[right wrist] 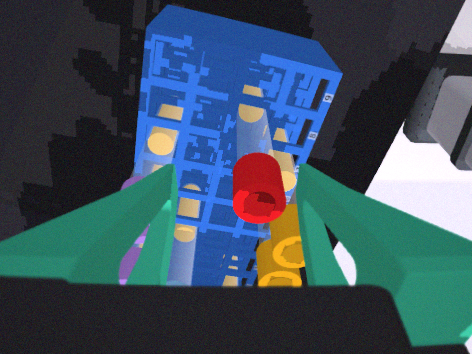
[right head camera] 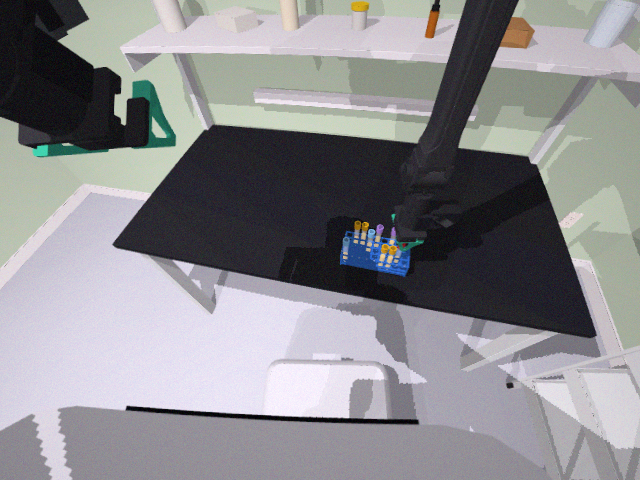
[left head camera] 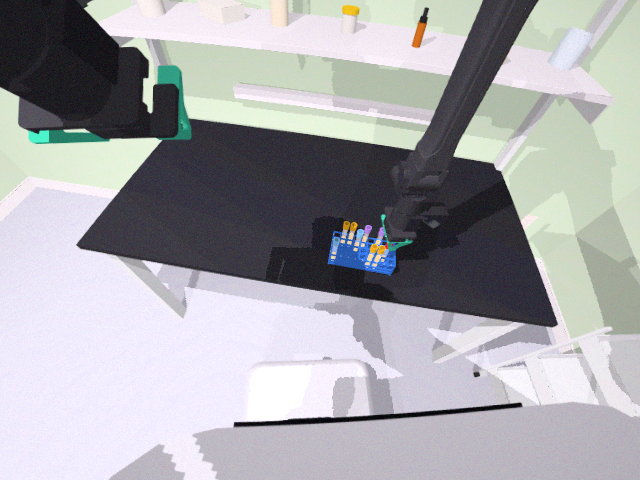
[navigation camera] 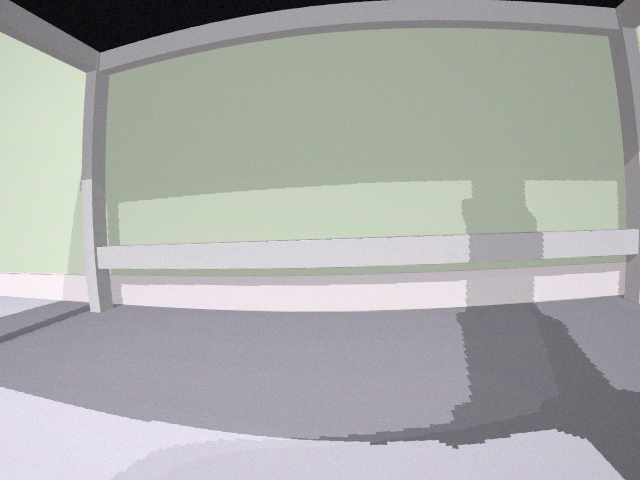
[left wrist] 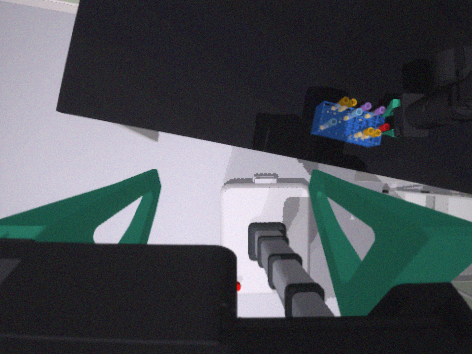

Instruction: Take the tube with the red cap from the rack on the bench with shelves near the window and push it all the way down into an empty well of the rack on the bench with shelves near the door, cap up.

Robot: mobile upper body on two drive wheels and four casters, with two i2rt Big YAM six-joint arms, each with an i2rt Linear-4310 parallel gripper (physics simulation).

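Places are measured from the left arm's base along level axes (x back, y right, z up), in centimetres.
Pixels of known places: left gripper, fingertip midpoint: (right head camera: 140,143) (left head camera: 149,134) (left wrist: 234,178); right gripper, fingertip midpoint: (right wrist: 237,177) (right head camera: 401,243) (left head camera: 388,243) (left wrist: 383,125).
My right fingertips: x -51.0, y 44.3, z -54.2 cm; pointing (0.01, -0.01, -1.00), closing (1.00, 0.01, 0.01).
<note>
For each thing: its top centre in the pictures, then the offset to it from my right fingertips. "spot": a spot on its surface instead. Level surfaces: height alone.
- tube with the red cap, top centre: (right wrist: 259,204) (right head camera: 402,243) (left head camera: 390,243) (left wrist: 386,126) dz +1.3, dx +0.8, dy -0.2 cm
- blue rack at its top centre: (right wrist: 207,212) (right head camera: 376,248) (left head camera: 363,248) (left wrist: 352,123) dz -4.9, dx -1.7, dy -6.2 cm
- black bench at its surface level: dz -10.6 cm
- purple cap at a spot on its surface: (right wrist: 131,183) spot: dz -0.2, dx -4.1, dy -0.4 cm
- wall shelf at its surface level: dz +35.1 cm
The tube with the red cap (left head camera: 387,246) (right head camera: 403,245) (left wrist: 384,128) (right wrist: 257,187) stands cap up in the blue rack (left head camera: 356,261) (right head camera: 364,260) (left wrist: 320,125) (right wrist: 240,29) on the black bench (left head camera: 248,180) (right head camera: 268,186). My right gripper (left wrist: 383,125) (right wrist: 237,177) is partly open above the rack's end. In the right wrist view the red cap shows between its fingers, nearer the right-hand one, and is not gripped. Orange caps (right wrist: 281,252) lie beside that finger; a purple cap (right wrist: 131,183) is partly behind the other. My left gripper (left wrist: 234,178) is wide open and empty, away from the rack. A second rack does not show.
A wall shelf (left head camera: 310,38) (right head camera: 310,43) with jars, bottles and boxes runs above the bench's back. Purple, light blue and orange capped tubes share the rack. A white stool-like object (left head camera: 310,387) (right head camera: 325,387) stands in front. Bench frame rails (navigation camera: 289,253) show in the navigation camera.
</note>
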